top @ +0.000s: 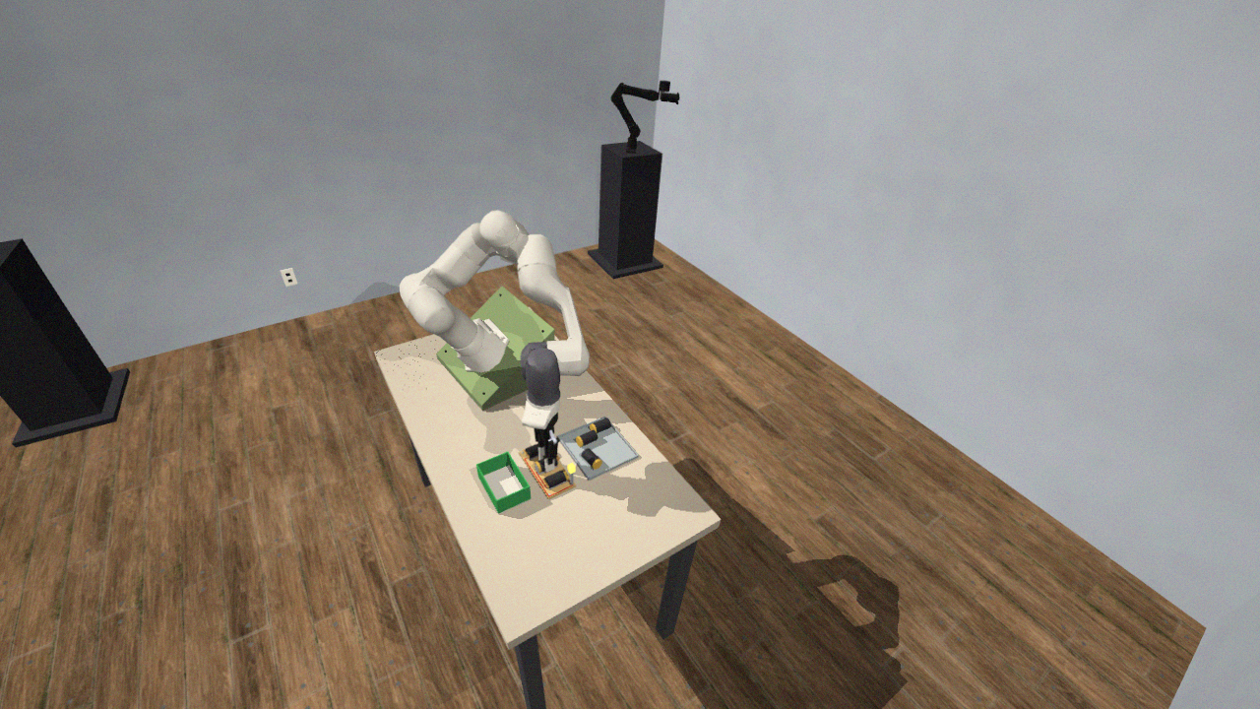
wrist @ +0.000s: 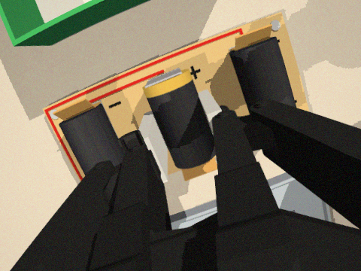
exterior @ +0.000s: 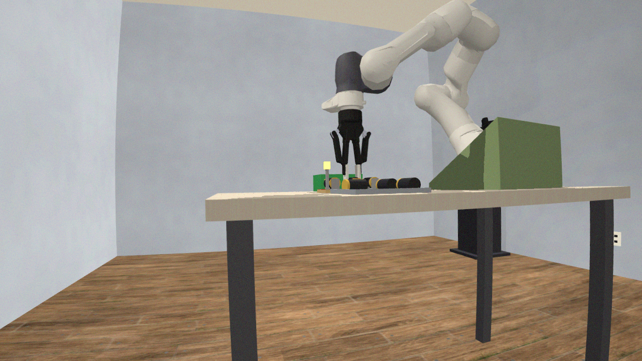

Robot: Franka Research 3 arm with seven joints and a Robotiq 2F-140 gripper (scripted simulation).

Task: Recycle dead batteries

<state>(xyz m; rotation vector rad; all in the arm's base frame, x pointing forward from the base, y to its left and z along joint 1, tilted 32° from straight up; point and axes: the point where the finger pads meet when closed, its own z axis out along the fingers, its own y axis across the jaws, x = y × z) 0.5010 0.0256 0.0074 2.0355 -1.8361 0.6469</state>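
Now: hand 4 cm above the battery holder. Round my hand: green recycling box 14 cm to the right, 4 cm below, 1 cm ahead; then grey tray 18 cm to the left, 5 cm below, 1 cm behind; then bulb post 9 cm ahead, 4 cm to the left, 1 cm below.
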